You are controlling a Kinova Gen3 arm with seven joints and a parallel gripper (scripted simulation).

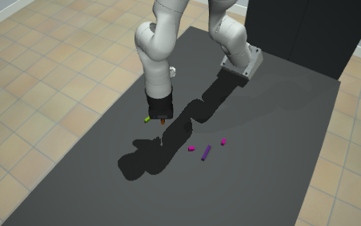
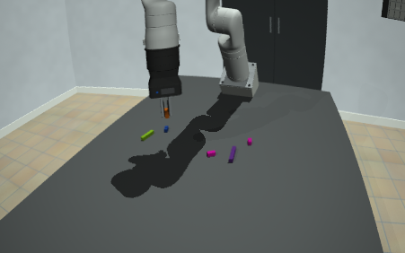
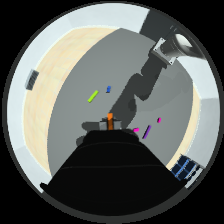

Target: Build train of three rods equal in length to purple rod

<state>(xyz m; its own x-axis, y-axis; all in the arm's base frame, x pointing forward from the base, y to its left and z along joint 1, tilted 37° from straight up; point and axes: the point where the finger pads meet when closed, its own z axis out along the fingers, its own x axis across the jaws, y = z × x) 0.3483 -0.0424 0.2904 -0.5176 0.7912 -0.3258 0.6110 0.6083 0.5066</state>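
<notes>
Right now the lime rod is 110 mm below my hand, 100 mm to the right of it and 20 mm behind it. From my hand the other things lie so: orange rod 10 mm below; then purple rod 160 mm to the left, 110 mm below, 40 mm behind.
</notes>
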